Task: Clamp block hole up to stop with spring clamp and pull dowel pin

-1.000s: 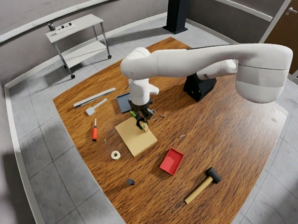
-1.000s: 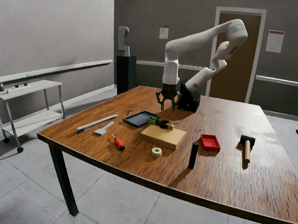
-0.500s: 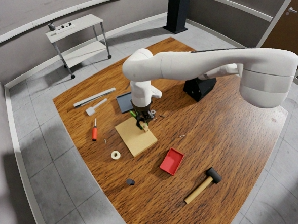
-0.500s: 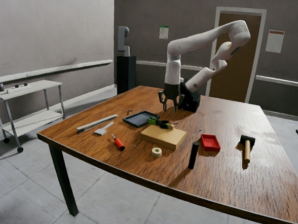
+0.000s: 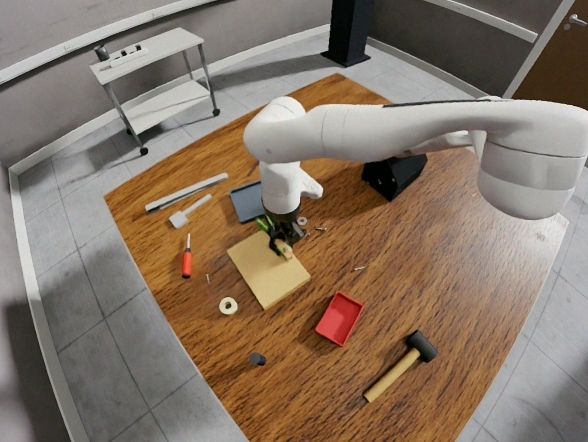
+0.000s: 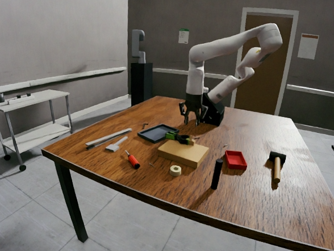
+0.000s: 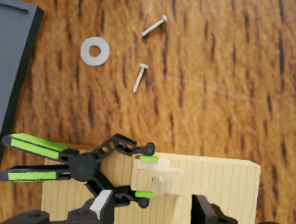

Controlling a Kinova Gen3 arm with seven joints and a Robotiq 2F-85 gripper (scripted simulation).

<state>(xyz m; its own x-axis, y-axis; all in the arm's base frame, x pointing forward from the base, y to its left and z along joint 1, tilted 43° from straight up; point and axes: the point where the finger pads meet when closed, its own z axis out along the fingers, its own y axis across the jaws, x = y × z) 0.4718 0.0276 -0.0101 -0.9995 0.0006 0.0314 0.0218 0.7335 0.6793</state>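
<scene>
Right now the pale dowel pin is 9 cm below my hand. The rest, counted from my hand: wooden block 10 cm below; then bench board 12 cm below, 6 cm ahead, 1 cm to the right; then grey tray 21 cm to the right, 14 cm below, 8 cm behind.
</scene>
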